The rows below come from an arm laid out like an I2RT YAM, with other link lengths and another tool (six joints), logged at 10 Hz.
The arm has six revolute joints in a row. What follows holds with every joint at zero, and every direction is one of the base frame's. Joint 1 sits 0.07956 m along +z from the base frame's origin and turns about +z. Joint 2 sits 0.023 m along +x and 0.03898 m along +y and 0.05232 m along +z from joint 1 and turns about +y. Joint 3 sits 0.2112 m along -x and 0.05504 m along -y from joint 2 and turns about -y. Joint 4 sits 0.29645 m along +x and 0.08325 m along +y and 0.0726 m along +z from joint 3 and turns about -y. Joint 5 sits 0.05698 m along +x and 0.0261 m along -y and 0.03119 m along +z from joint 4 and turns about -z. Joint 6 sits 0.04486 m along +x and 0.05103 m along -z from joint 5 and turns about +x. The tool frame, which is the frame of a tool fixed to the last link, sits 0.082 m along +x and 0.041 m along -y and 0.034 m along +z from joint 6; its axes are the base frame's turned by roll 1.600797, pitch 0.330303 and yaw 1.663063 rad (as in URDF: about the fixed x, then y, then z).
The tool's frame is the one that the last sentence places.
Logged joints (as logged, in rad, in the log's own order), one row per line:
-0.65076 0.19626 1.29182 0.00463 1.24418 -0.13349
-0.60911 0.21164 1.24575 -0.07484 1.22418 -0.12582
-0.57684 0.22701 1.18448 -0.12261 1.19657 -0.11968
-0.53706 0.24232 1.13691 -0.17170 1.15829 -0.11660
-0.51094 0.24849 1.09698 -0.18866 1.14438 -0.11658
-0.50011 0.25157 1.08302 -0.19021 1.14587 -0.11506
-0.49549 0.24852 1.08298 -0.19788 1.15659 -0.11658
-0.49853 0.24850 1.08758 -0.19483 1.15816 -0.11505
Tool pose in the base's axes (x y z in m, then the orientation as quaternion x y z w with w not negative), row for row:
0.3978 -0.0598 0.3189 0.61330 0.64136 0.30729 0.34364
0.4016 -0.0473 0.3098 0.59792 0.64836 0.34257 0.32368
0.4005 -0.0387 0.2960 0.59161 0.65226 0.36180 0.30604
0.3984 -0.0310 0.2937 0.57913 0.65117 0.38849 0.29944
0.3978 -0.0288 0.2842 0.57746 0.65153 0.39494 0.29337
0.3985 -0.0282 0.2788 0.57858 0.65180 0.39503 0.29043
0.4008 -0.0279 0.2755 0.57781 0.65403 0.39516 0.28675
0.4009 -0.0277 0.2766 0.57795 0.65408 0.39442 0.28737
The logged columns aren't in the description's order. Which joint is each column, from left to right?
Columns, left to right: joint 4, joint 6, joint 3, joint 5, joint 2, joint 1.
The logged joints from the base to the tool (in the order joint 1, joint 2, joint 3, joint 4, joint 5, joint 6), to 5 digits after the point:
-0.13349 1.24418 1.29182 -0.65076 0.00463 0.19626
-0.12582 1.22418 1.24575 -0.60911 -0.07484 0.21164
-0.11968 1.19657 1.18448 -0.57684 -0.12261 0.22701
-0.11660 1.15829 1.13691 -0.53706 -0.17170 0.24232
-0.11658 1.14438 1.09698 -0.51094 -0.18866 0.24849
-0.11506 1.14587 1.08302 -0.50011 -0.19021 0.25157
-0.11658 1.15659 1.08298 -0.49549 -0.19788 0.24852
-0.11505 1.15816 1.08758 -0.49853 -0.19483 0.24850

